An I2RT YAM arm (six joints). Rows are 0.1 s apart.
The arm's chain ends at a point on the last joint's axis. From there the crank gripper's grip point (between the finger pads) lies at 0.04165 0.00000 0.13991 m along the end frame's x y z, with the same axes.
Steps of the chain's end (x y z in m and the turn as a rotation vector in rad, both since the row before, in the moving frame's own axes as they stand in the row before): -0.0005, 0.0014, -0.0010, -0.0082, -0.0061, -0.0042; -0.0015, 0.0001, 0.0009, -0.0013, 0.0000, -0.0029; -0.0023, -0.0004, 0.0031, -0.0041, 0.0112, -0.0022; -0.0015, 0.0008, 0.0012, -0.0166, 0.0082, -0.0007; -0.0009, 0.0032, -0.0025, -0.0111, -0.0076, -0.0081; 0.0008, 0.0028, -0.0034, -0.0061, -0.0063, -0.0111; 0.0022, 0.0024, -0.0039, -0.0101, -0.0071, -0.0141; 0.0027, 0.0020, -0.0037, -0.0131, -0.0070, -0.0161; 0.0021, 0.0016, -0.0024, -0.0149, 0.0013, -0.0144; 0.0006, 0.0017, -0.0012, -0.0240, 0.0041, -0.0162
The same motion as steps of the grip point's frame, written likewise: -0.0014, 0.0024, -0.0008, -0.0082, -0.0061, -0.0042; -0.0015, 0.0002, 0.0009, -0.0013, 0.0000, -0.0029; -0.0007, 0.0001, 0.0026, -0.0041, 0.0112, -0.0022; -0.0004, 0.0031, 0.0008, -0.0166, 0.0082, -0.0007; -0.0020, 0.0044, -0.0022, -0.0111, -0.0076, -0.0081; -0.0001, 0.0032, -0.0031, -0.0061, -0.0063, -0.0111; 0.0012, 0.0032, -0.0036, -0.0101, -0.0071, -0.0141; 0.0017, 0.0032, -0.0034, -0.0131, -0.0070, -0.0161; 0.0023, 0.0031, -0.0025, -0.0149, 0.0013, -0.0144; 0.0012, 0.0044, -0.0014, -0.0240, 0.0041, -0.0162
